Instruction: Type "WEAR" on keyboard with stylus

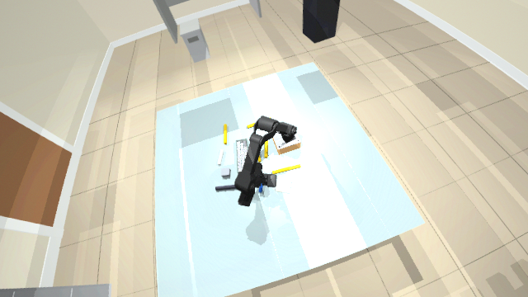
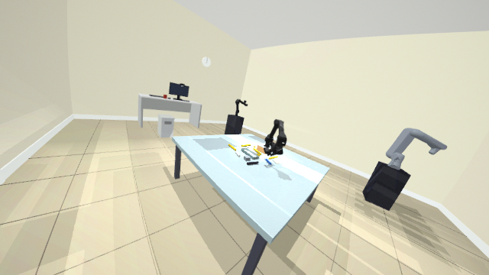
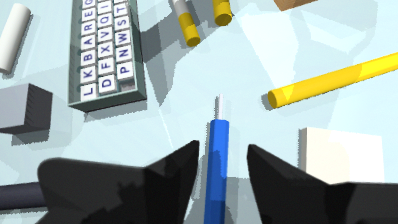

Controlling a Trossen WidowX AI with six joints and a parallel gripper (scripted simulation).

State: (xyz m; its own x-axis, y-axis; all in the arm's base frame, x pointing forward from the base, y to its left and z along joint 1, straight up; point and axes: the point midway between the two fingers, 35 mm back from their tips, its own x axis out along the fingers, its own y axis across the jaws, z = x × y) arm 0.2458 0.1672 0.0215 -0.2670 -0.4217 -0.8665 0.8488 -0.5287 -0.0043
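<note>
Right now the blue stylus is 10 mm behind my gripper tip, 10 mm to the right of it and 50 mm below it. From my gripper tip the other things lie so: grey block: 170 mm ahead, 130 mm to the right, 40 mm below; then dark bar: 190 mm ahead, 50 mm to the right, 50 mm below; then white flat tile: 90 mm behind, 70 mm to the left, 50 mm below.
</note>
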